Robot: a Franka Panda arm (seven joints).
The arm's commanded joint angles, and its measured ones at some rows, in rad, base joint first. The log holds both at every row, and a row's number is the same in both.
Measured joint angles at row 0:
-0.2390 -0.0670 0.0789 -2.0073 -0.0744 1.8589 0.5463
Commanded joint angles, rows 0 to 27:
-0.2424 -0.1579 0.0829 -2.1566 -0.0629 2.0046 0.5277
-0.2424 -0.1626 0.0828 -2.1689 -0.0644 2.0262 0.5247
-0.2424 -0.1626 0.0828 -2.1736 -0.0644 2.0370 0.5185
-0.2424 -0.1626 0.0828 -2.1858 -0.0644 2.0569 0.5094
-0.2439 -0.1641 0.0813 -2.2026 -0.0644 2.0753 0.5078
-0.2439 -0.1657 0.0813 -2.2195 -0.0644 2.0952 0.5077
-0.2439 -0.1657 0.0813 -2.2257 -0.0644 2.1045 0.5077
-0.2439 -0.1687 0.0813 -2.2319 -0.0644 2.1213 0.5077
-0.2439 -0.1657 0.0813 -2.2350 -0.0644 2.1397 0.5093
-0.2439 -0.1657 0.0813 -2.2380 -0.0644 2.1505 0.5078
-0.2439 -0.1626 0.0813 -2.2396 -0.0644 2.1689 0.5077
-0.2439 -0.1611 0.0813 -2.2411 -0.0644 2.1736 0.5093
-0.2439 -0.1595 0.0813 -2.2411 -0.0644 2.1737 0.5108
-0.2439 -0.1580 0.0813 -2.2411 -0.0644 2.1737 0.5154
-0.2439 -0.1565 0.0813 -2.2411 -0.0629 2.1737 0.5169
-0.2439 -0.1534 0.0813 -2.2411 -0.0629 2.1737 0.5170
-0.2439 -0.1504 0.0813 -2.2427 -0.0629 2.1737 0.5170
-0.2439 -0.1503 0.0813 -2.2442 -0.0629 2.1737 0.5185
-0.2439 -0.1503 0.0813 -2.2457 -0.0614 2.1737 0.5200
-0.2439 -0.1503 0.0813 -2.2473 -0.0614 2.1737 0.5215
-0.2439 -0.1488 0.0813 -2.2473 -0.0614 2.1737 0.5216
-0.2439 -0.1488 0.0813 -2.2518 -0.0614 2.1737 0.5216
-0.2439 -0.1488 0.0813 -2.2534 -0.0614 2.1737 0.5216
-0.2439 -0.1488 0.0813 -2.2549 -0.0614 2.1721 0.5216
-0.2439 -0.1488 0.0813 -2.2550 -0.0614 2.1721 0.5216
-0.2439 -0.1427 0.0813 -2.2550 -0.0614 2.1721 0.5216
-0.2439 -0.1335 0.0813 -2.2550 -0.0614 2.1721 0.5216
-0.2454 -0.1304 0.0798 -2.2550 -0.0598 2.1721 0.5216
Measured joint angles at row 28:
-0.2393 -0.1344 0.0788 -2.2413 -0.0743 2.1505 0.5298
